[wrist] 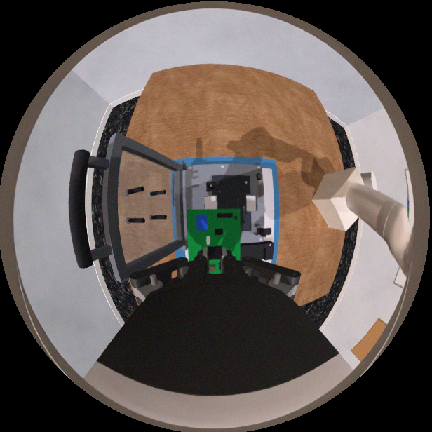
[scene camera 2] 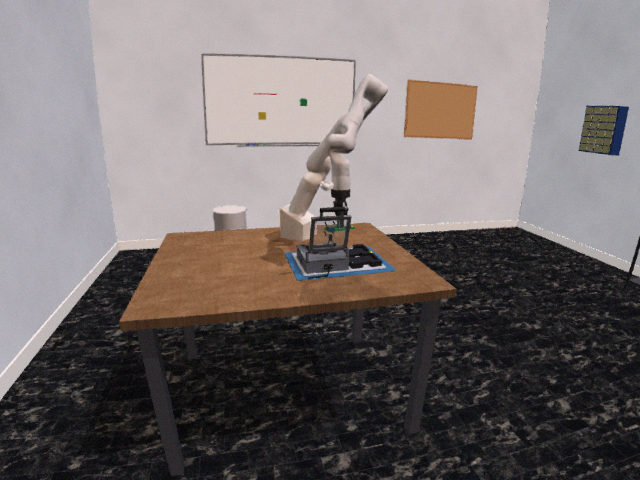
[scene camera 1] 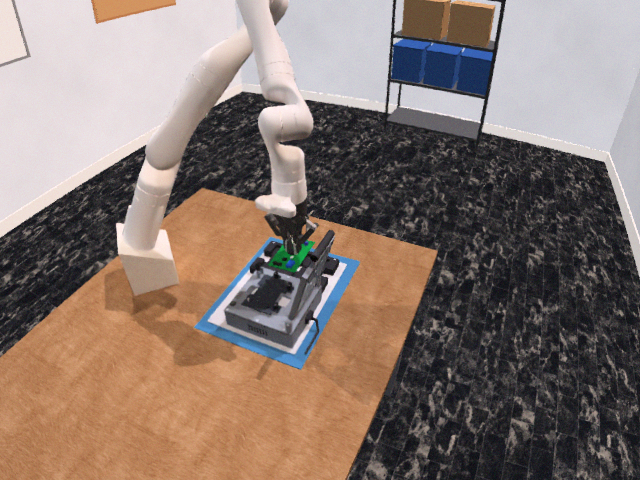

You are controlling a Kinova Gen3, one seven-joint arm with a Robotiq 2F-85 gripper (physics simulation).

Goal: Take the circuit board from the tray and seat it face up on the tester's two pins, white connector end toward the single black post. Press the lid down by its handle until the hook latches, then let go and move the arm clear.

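Places are measured from the arm's base along level axes (x ahead, y left, z up), in centimetres.
Pixels of known places: gripper, fingertip midpoint: (scene camera 2: 340, 227) (scene camera 1: 292, 251); arm's base at its link origin: (scene camera 2: 296, 211) (scene camera 1: 139, 241).
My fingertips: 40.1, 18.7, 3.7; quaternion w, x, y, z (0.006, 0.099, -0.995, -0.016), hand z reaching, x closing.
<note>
For each thing: its middle in the pictures, then the offset to it from my fingertips, as dx, dy, dz. "*": a spot on its surface instead. Level surfaces: height alone.
- green circuit board at the middle of its body: (scene camera 1: 291, 252) (scene camera 2: 339, 227) +0.1, -0.6, +0.2
- grey tester at a spot on its surface: (scene camera 1: 264, 330) * +3.2, -15.4, -12.3
- black tray at a spot on its surface: (scene camera 2: 364, 257) * -4.4, +11.3, -14.6
- blue-bordered mat at its surface level: dz -16.2
- black cable at a spot on its surface: (scene camera 1: 317, 330) * +11.6, -5.8, -15.5
- wooden table at its surface level: dz -16.4
The green circuit board (scene camera 1: 303, 257) (scene camera 2: 350, 227) (wrist: 199, 242) is face up and roughly level, its blue part showing. My gripper (scene camera 1: 292, 250) (scene camera 2: 340, 223) (wrist: 214, 253) is shut on it and holds it in the air, over the tray-side edge of the grey tester (scene camera 1: 264, 330) (scene camera 2: 309, 264) (wrist: 198, 175). In the wrist view the board covers part of the tester's black bed. The tester's lid (scene camera 1: 299, 294) (scene camera 2: 347, 235) (wrist: 114, 200) stands open, beside the board, with its black handle (scene camera 2: 333, 209) (wrist: 78, 207) at the top. The black hook (wrist: 264, 231) is opposite the lid. The pins' contact with the board cannot be seen.
The black tray (scene camera 2: 364, 257) (wrist: 257, 250) lies beside the tester on a blue-bordered mat (scene camera 1: 301, 361) (scene camera 2: 297, 275). A black cable (scene camera 1: 317, 330) runs from the tester's lid side. The robot's white base (scene camera 1: 147, 263) (scene camera 2: 294, 224) (wrist: 334, 200) stands on the wooden table (scene camera 1: 155, 403) (scene camera 2: 222, 279).
</note>
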